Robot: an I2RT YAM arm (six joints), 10 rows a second.
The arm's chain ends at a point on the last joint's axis. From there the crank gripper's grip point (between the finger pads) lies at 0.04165 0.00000 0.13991 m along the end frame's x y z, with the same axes.
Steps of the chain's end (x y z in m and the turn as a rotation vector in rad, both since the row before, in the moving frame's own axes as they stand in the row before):
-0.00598 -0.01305 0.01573 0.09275 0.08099 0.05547
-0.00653 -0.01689 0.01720 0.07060 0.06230 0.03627
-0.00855 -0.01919 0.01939 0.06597 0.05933 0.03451
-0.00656 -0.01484 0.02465 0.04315 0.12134 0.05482
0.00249 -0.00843 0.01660 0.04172 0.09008 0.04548
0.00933 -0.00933 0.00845 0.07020 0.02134 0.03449
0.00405 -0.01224 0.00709 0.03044 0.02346 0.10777
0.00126 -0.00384 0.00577 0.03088 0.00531 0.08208
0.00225 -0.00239 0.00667 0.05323 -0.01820 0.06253
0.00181 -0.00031 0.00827 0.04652 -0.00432 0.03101
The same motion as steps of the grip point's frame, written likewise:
0.00548 -0.02321 0.01141 0.09275 0.08099 0.05547
0.00224 -0.02499 0.01404 0.07060 0.06230 0.03627
-0.00020 -0.02675 0.01642 0.06597 0.05933 0.03451
0.01016 -0.01801 0.01850 0.04315 0.12134 0.05482
0.01499 -0.01200 0.01221 0.04172 0.09008 0.04548
0.01245 -0.01762 0.00724 0.07020 0.02134 0.03449
0.00730 -0.01182 0.00608 0.03044 0.02346 0.10777
0.00204 -0.00471 0.00553 0.03088 0.00531 0.08208
-0.00015 -0.00733 0.00728 0.05323 -0.01820 0.06253
0.00129 -0.00554 0.00833 0.04652 -0.00432 0.03101

